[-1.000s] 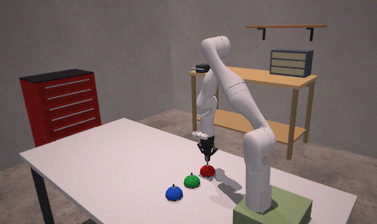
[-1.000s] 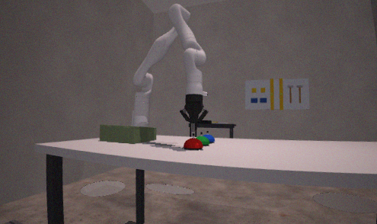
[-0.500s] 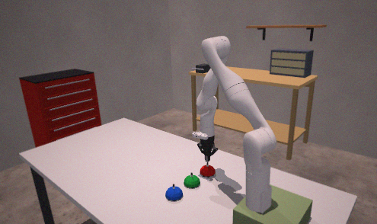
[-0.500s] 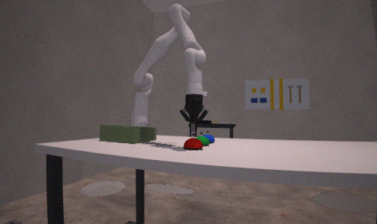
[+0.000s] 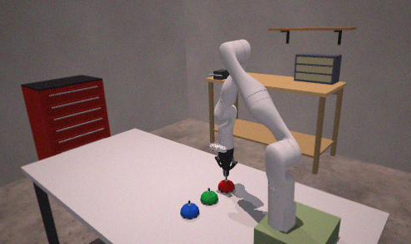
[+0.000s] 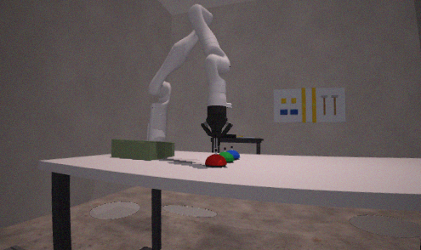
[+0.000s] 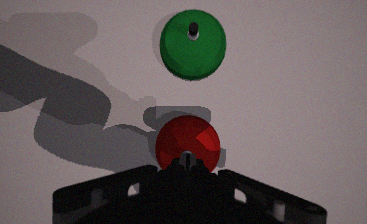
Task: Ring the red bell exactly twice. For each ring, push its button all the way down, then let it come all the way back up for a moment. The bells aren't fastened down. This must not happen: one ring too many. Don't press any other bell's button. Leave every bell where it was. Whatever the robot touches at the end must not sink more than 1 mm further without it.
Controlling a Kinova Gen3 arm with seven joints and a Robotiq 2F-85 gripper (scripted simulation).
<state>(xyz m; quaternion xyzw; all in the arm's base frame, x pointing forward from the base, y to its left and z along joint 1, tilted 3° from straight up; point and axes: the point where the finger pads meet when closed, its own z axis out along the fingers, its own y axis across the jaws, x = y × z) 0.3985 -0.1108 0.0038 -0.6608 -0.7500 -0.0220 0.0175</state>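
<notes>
The red bell lies 50 mm below my hand. Also, from my hand: green bell (20 mm behind, 130 mm to the left, 50 mm below); then blue bell (30 mm behind, 260 mm to the left, 50 mm below).
</notes>
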